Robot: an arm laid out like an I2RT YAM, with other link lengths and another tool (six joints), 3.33 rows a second.
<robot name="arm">
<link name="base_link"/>
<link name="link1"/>
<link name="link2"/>
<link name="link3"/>
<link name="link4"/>
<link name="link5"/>
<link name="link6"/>
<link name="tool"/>
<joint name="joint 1" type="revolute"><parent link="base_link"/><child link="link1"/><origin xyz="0 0 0.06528" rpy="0 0 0"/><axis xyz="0 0 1"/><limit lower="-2.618" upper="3.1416"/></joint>
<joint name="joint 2" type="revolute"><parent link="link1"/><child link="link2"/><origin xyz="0.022 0.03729 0.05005" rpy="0 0 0"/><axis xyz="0 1 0"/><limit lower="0" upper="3.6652"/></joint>
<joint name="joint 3" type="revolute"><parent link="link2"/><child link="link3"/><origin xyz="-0.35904 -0.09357 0" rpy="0 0 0"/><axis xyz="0 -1 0"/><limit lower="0" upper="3.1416"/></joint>
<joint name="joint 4" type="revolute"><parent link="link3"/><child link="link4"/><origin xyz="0.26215 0.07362 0.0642" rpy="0 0 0"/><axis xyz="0 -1 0"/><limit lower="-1.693" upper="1.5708"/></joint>
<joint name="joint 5" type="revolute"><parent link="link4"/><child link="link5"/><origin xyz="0.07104 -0.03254 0.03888" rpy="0 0 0"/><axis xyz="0 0 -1"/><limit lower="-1.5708" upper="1.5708"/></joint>
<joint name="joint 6" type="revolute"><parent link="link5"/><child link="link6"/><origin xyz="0.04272 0 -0.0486" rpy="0 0 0"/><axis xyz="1 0 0"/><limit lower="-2.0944" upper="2.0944"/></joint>
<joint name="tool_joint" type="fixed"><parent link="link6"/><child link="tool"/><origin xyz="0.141 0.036 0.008" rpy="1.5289 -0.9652 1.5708"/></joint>
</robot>
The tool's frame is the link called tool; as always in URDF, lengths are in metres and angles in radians.
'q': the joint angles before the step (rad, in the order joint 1, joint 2, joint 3, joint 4, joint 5, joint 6). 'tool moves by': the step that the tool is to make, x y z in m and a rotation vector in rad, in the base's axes. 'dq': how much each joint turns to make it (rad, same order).
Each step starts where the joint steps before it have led.
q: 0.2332 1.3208 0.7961 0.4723 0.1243 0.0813
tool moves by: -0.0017 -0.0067 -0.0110 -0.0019 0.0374 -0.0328
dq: 0.0000 -0.0075 -0.0107 -0.0350 0.0322 0.0092
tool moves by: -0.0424 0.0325 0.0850 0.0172 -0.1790 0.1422
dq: 0.0641 -0.1215 0.0795 -0.0202 -0.0781 -0.0305
